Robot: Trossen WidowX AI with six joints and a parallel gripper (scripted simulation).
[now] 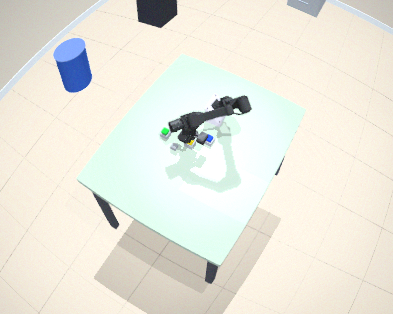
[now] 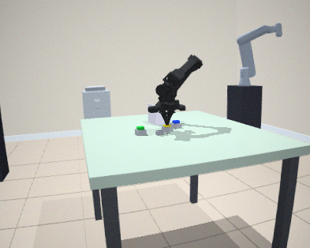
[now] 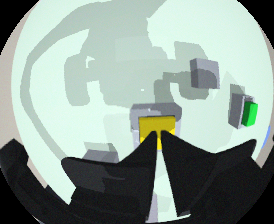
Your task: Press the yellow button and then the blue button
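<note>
Now: gripper tip 1 cm above the yellow button. The rest, counted from my gripper tip: blue button (8 cm to the left, 7 cm behind); small grey block (6 cm to the right, 6 cm ahead, 2 cm below); green button (14 cm to the right, 1 cm ahead).
</note>
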